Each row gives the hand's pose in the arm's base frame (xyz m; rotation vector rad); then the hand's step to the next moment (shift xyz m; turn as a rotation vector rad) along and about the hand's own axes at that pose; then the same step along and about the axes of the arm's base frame.
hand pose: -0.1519 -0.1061 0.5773 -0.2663 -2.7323 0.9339
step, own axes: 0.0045 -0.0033 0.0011 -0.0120 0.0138 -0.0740
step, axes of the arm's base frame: -0.0049 -0.0021 0.0020 0.0338 0.0504 0.0462
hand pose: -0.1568 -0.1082 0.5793 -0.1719 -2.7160 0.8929
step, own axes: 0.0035 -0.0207 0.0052 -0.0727 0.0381 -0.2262
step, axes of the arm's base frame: -0.0054 -0.0188 0.0091 0.1375 0.1437 0.1355
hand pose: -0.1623 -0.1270 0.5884 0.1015 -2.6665 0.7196
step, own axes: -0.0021 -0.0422 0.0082 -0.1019 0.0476 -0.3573
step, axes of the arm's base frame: 0.0061 -0.0407 0.0125 0.2072 0.2165 0.2248
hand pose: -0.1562 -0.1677 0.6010 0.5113 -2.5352 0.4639
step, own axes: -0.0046 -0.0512 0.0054 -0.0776 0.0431 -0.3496
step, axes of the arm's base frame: 0.0239 -0.0456 0.0046 0.1866 0.2029 0.2326
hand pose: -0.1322 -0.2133 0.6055 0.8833 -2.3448 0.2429
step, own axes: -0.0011 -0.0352 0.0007 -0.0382 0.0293 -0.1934
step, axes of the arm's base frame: 0.0231 -0.0264 -0.0027 0.0969 0.1139 0.1318
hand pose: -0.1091 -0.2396 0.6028 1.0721 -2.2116 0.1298
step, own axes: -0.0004 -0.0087 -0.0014 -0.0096 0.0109 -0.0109
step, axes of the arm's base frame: 0.0073 -0.0050 -0.0008 0.0020 0.0174 0.0047
